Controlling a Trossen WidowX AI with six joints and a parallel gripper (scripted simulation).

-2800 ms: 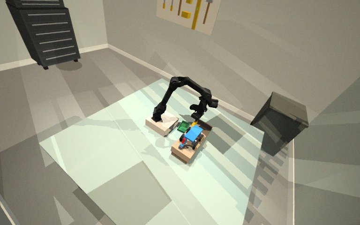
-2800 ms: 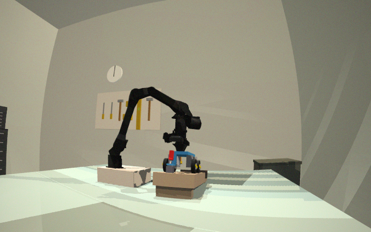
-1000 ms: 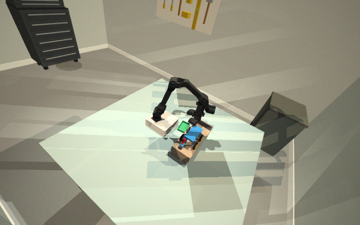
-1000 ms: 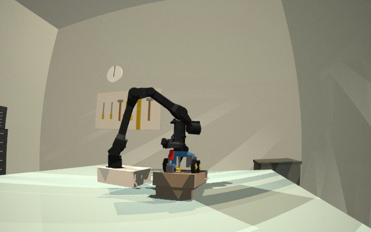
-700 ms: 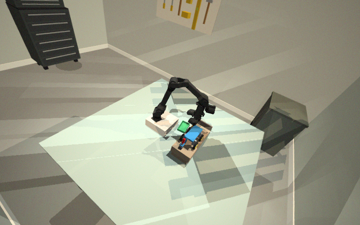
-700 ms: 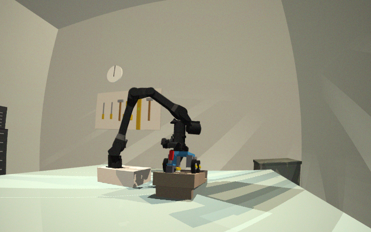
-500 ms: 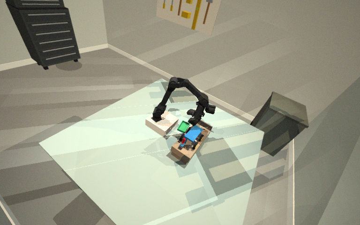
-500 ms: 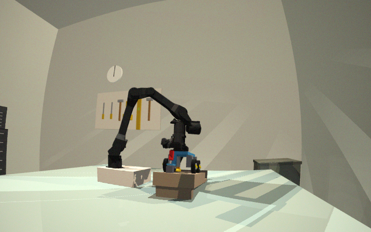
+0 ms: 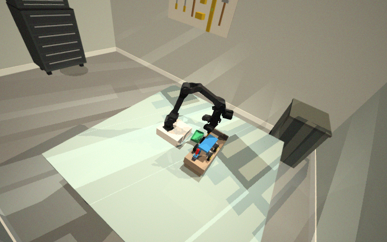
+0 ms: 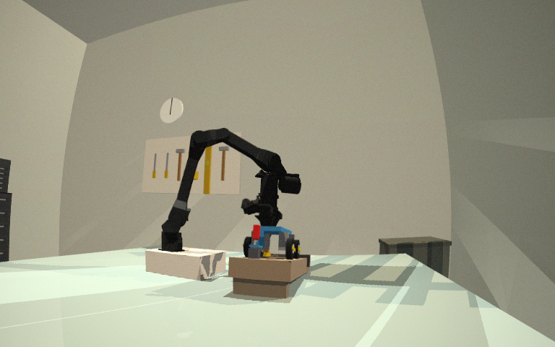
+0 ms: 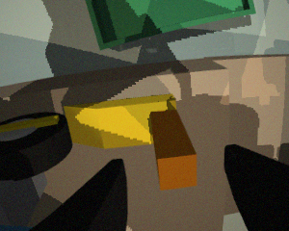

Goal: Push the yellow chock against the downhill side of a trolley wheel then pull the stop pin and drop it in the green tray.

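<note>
Now: gripper tip 40 mm above the yellow chock, 20 mm to the left of it and 10 mm short of it. From my gripper tip the other things lie so: blue trolley (120 mm to the right, 80 mm ahead); tan ramp (120 mm to the right, 70 mm below, 70 mm ahead); green tray (130 mm below, 80 mm behind, 10 mm to the right).
</note>
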